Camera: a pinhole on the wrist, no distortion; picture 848 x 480 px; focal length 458.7 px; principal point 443.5 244.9 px. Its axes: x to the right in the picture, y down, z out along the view. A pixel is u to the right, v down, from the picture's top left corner.
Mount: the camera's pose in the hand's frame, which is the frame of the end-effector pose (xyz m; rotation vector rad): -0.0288 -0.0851 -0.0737 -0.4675 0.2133 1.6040
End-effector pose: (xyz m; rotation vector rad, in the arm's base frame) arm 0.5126 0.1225 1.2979 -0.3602 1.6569 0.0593
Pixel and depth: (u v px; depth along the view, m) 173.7 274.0 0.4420
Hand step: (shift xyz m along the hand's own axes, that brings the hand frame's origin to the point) -0.1237 -0.1424 0.4277
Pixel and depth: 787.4 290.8 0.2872
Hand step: -0.1114 0.2252 0.0892
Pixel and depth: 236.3 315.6 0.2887
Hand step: -0.1177 -0.0893 0.2336
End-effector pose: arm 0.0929 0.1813 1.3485 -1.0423 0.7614 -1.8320
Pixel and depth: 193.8 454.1 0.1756
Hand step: -0.1347 -0.1074 0.1125
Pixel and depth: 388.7 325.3 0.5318
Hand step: -0.2085 0.0664 0.4165
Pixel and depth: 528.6 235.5 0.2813
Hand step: -0.0719 0.0781 0.1573
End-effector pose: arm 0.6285 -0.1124 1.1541 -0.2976 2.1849 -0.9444
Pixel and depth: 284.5 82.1 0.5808
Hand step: 0.0820 -0.0099 0.5607
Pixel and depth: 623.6 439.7 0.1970
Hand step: -0.1465 0.0579 0.0586
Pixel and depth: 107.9 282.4 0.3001
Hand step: -0.0975 -0.1635 0.2841
